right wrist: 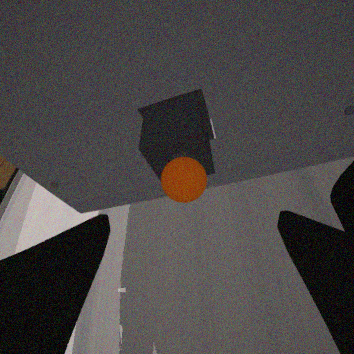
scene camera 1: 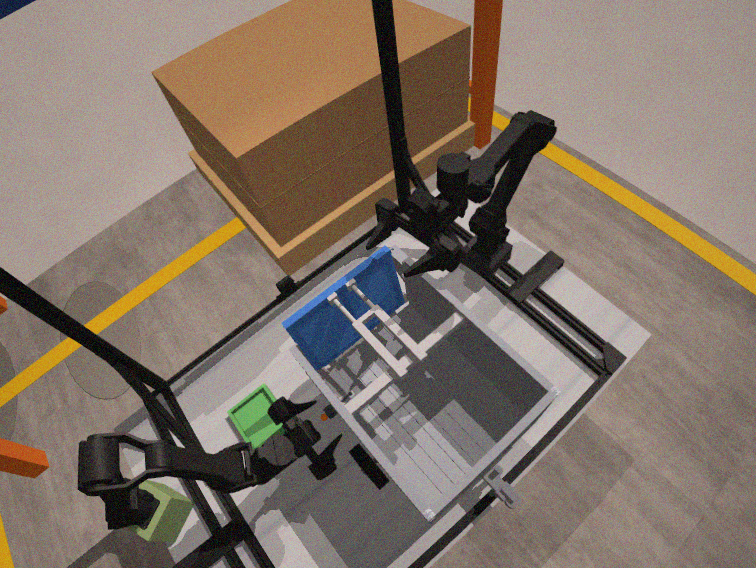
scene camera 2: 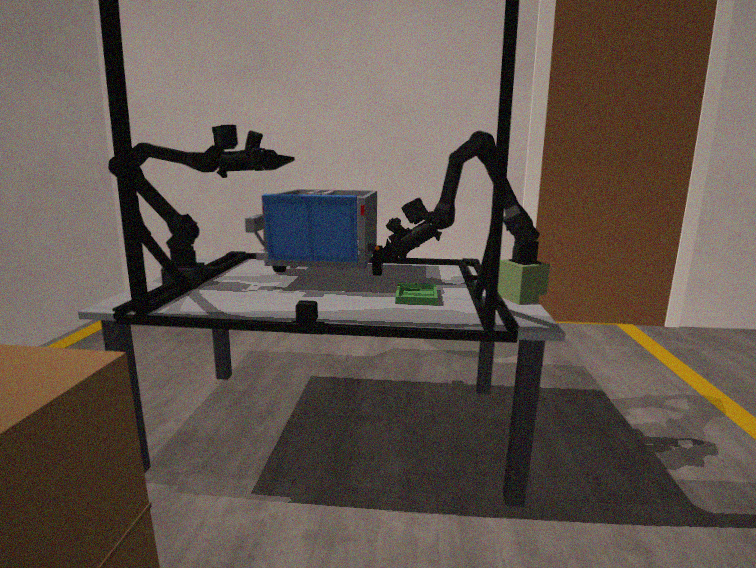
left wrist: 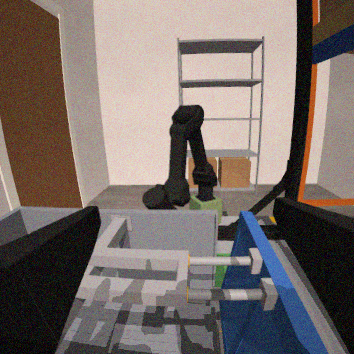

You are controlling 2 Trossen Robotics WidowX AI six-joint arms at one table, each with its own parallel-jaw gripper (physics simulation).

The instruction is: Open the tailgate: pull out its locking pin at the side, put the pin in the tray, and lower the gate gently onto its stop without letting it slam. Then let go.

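Seen in the pictures: left gripper, fingertip midpoint: [scene camera 1: 385, 261] [scene camera 2: 292, 158] [left wrist: 187, 210]; right gripper, fingertip midpoint: [right wrist: 194, 221] [scene camera 1: 328, 418] [scene camera 2: 375, 261]; left arm's base, link origin: [scene camera 1: 487, 247] [scene camera 2: 183, 265]; right arm's base, link origin: [scene camera 1: 142, 508] [scene camera 2: 524, 262] [left wrist: 204, 197].
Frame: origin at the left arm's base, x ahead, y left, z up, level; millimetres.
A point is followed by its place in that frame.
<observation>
The blue tailgate [scene camera 1: 314, 338] @(x 508, y -80, z 143 mm) [scene camera 2: 311, 229] @(x 414, y -85, z 128 mm) [left wrist: 292, 295] @(x 377, y -89, z 224 mm) stands upright at the end of the grey box body [scene camera 1: 381, 453] @(x 583, y 201, z 217 mm) [scene camera 2: 367, 229] @(x 574, y -11, z 119 mm). The locking pin shows as an orange round head [scene camera 1: 324, 417] @(x 605, y 30, z 62 mm) [scene camera 2: 377, 247] @(x 606, y 22, z 59 mm) [right wrist: 184, 180] @(x 610, y 28, z 61 mm) at a dark bracket [right wrist: 175, 130] @(x 595, y 30, z 67 mm) on the box's side. My right gripper [scene camera 1: 327, 418] @(x 599, y 20, z 14 mm) [right wrist: 194, 221] @(x 599, y 20, z 14 mm) is open beside it; the head shows between and a little beyond the fingertips in the right wrist view. My left gripper [scene camera 1: 387, 261] @(x 350, y 3, z 326 mm) [scene camera 2: 293, 159] @(x 350, y 3, z 326 mm) is open and empty, above the gate's other end. The green tray [scene camera 1: 250, 398] @(x 703, y -183, z -47 mm) [scene camera 2: 417, 299] @(x 713, y -191, z -47 mm) shows no pin in it.
Pale arms [left wrist: 140, 262] @(x 441, y 50, z 219 mm) and two rods [left wrist: 222, 261] @(x 434, y -40, z 220 mm) reach from inside the box to the gate's inner face. A light green block [scene camera 1: 168, 509] @(x 988, y -80, z 32 mm) [scene camera 2: 522, 282] @(x 1006, y -180, z 1 mm) is at the right arm's base. Black frame rails edge the table. Large cartons [scene camera 1: 336, 91] stand beyond the table.
</observation>
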